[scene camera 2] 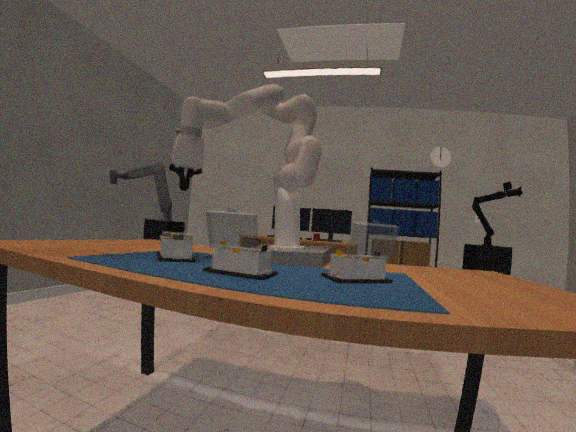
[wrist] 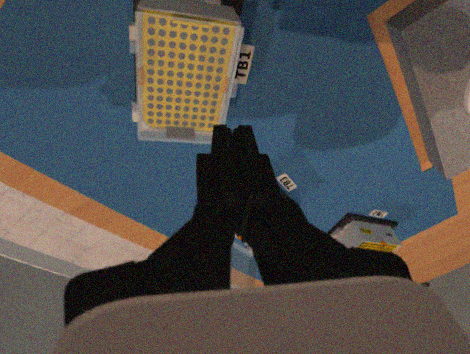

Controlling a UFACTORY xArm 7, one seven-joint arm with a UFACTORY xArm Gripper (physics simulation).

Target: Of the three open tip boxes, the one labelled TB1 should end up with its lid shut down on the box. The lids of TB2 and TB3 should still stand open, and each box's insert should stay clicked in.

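Frame: origin at the arm's base, x ahead, y left, z up, level; millimetres.
Seen in the pictures: gripper, fingertip midpoint: (scene camera 2: 183,190) (wrist: 227,149); arm's base at its link origin: (scene camera 2: 287,248).
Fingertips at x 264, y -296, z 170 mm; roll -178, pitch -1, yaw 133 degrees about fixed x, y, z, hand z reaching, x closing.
Pixels of each thing's middle, then the offset from my fingertips to it. "*": a spot on its surface instead. Level surfaces: height alone.
- TB1 at the middle of its body: (wrist: 196,72) (scene camera 2: 179,245) dx +33, dy +25, dz -174 mm
- yellow insert at the middle of its body: (wrist: 184,83) (scene camera 2: 176,237) dx +41, dy +16, dz -149 mm
- middle box at the middle of its body: (scene camera 2: 244,259) dx +123, dy +274, dz -180 mm
- right box at the middle of its body: (wrist: 368,240) (scene camera 2: 355,266) dx +28, dy +546, dz -180 mm
- TB3 label at a spot on its surface: (wrist: 286,182) * dx +68, dy +277, dz -211 mm
- blue mat at its surface level: dz -213 mm
- wooden table at its surface level: dz -216 mm
TB1 (scene camera 2: 176,248) (wrist: 186,75) is the leftmost box in the scene view; its label (wrist: 243,63) reads TB1 in the wrist view. Its clear lid lies down over the box, with the yellow insert (wrist: 187,77) level beneath; whether it is latched cannot be told. The middle box (scene camera 2: 241,261) and right box (scene camera 2: 358,267) have lids (scene camera 2: 232,229) (scene camera 2: 377,241) standing open. A TB3 label (wrist: 286,182) shows beside my fingers. My gripper (scene camera 2: 184,189) (wrist: 227,149) is shut and empty, above TB1 in the scene view.
The boxes stand on a blue mat (scene camera 2: 300,290) (wrist: 330,165) on the wooden table (scene camera 2: 500,300). The grey robot base (scene camera 2: 300,256) stands behind the mat. Another box (wrist: 371,233) shows at the lower right of the wrist view. The upright lids rise above their boxes.
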